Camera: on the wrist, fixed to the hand. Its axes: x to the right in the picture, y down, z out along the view.
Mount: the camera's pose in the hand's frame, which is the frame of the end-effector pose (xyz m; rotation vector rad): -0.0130 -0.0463 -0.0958 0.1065 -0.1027 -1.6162
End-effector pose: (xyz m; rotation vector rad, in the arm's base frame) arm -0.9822 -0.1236 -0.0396 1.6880 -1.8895 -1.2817
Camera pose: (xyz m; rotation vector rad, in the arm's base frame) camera -0.8800 -0.1470 -0.0174 -2.3269 0.1519 1.1053
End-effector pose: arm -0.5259 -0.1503 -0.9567 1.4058 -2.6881 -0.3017
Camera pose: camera -0.4647 -0.1780 -0.8731 -2.8085 0.8284 0.2389
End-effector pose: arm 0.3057 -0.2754 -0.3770 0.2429 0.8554 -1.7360
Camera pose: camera 0.2440 -0.1983 -0.4188 0.5750 -0.7640 2.7085
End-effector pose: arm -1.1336 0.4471 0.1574 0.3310 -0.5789 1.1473
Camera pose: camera -1.0698 0.4700 0.0744 0.7467 -0.1751 -0.4061
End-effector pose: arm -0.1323 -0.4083 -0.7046 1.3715 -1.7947 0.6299
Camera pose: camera -0.0598 -0.3411 -0.6631 2.3164 -0.2602 -0.2566
